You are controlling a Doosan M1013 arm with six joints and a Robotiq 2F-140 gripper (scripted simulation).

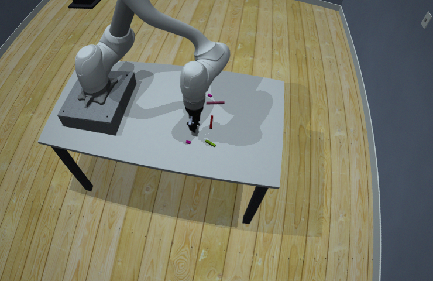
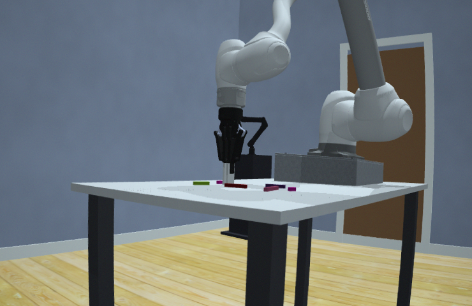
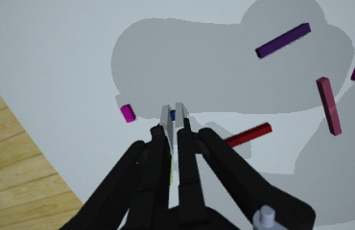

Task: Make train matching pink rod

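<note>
My gripper is now 3 cm above the blue rod. Also, from my hand: red rod: 8 cm to the left, 5 cm ahead, 3 cm below; then purple rod: 14 cm to the left, 6 cm behind, 3 cm below; then lime rod: 8 cm ahead, 3 cm to the right, 3 cm below.
</note>
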